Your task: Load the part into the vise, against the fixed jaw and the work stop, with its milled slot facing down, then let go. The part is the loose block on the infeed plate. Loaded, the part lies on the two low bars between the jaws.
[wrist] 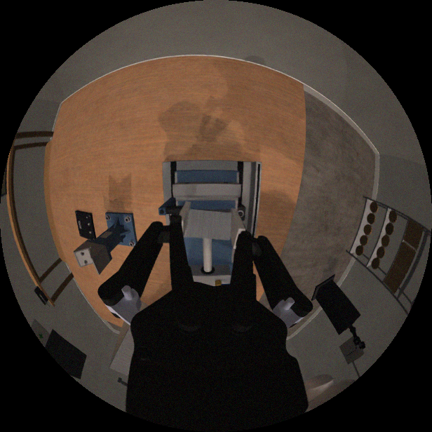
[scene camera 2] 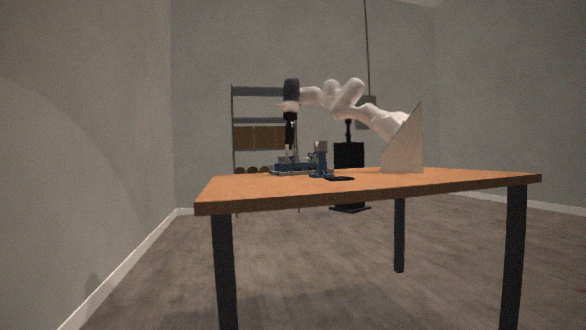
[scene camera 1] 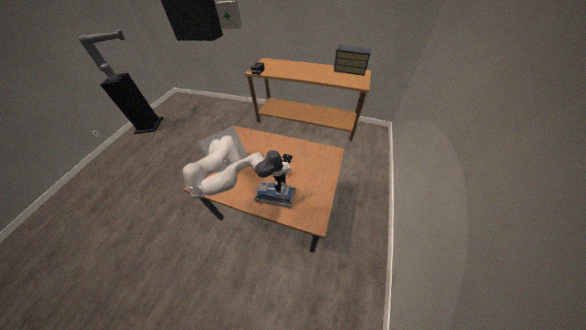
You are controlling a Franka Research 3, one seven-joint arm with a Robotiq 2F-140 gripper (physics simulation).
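Observation:
The part (wrist: 207, 223) is a plain grey block between the fingertips in the wrist view; its upper face shows no slot, and its underside is hidden. My gripper (wrist: 209, 212) (scene camera 1: 279, 189) (scene camera 2: 289, 151) is shut on it, pointing down over the vise (scene camera 1: 267, 190) (scene camera 2: 300, 166) (wrist: 206, 251), which is blue and grey. A grey crosswise jaw (wrist: 206, 191) lies ahead of the part, with a narrow blue strip showing between them. The blue work stop (wrist: 169, 206) is beside the left fingertip. The low bars are hidden, and whether the part touches them I cannot tell.
A blue stand with a grey block-shaped head (wrist: 92, 255) (scene camera 2: 320, 146) stands left of the vise in the wrist view. A small black plate (wrist: 85, 224) (scene camera 2: 340, 178) lies beside it. The vise stands on the wooden table (scene camera 1: 310, 170) (scene camera 2: 400, 182).

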